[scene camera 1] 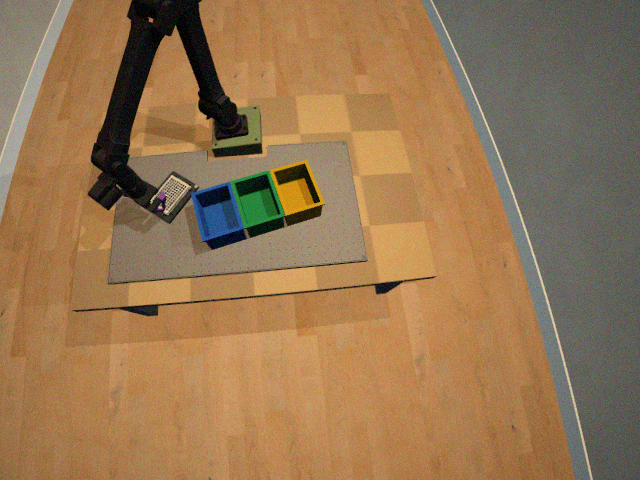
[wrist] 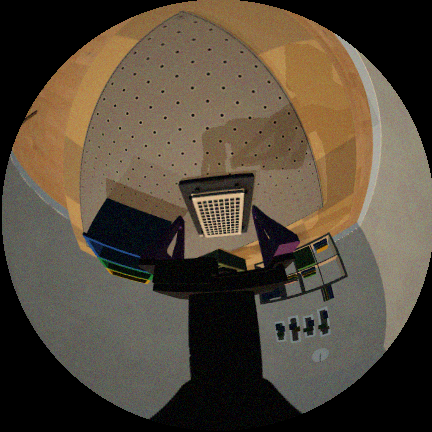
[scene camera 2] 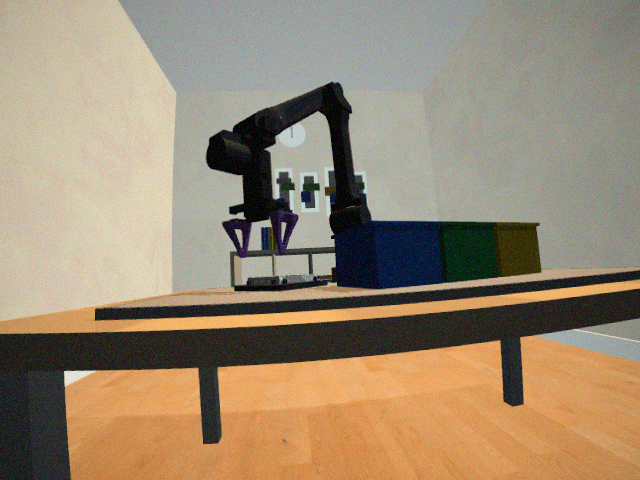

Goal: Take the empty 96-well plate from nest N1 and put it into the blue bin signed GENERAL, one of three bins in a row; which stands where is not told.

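Frame: origin at the arm's base, x ahead, y left, z up, level; metres.
Where they show: gripper, fingertip midpoint: [scene camera 1: 152, 203] [wrist: 216, 213] [scene camera 2: 261, 256]; arm's base, origin of the base link: [scene camera 1: 231, 128] [wrist: 219, 272].
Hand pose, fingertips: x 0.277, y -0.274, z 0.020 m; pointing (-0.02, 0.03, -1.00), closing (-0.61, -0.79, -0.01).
Observation:
Things, the pixels of their top centre, and the offset from my fingertips. Level surfaces: height alone.
- pale 96-well plate, middle of its top: [wrist: 220, 219] [scene camera 2: 282, 275] [scene camera 1: 169, 193] dx -0.052, dy +0.040, dz -0.040 m
- black nest, middle of its top: [wrist: 220, 217] [scene camera 2: 283, 277] [scene camera 1: 169, 194] dx -0.052, dy +0.040, dz -0.044 m
- board, its level: dz -0.066 m
The pale 96-well plate [scene camera 1: 175, 191] [wrist: 220, 215] lies flat in a black nest [scene camera 1: 168, 219] [wrist: 216, 183] on the grey perforated board. My gripper [scene camera 1: 160, 202] [scene camera 2: 262, 254] [wrist: 216, 213] is open and empty, with purple fingers pointing down. In scene camera 2 the fingertips hang a little above the nest and plate; in the wrist view they stand on either side of the plate. The blue bin [scene camera 1: 219, 211] [scene camera 2: 408, 255] [wrist: 130, 227] stands beside the nest, at the left end of the row in scene camera 1. No sign on it is readable.
The green bin [scene camera 1: 258, 201] [scene camera 2: 467, 253] is in the middle of the row, and the yellow bin [scene camera 1: 297, 193] [scene camera 2: 518, 250] is at the right end. They adjoin each other. The arm's green base block [scene camera 1: 253, 142] stands behind the bins. The board [scene camera 1: 310, 248] lies on the table.

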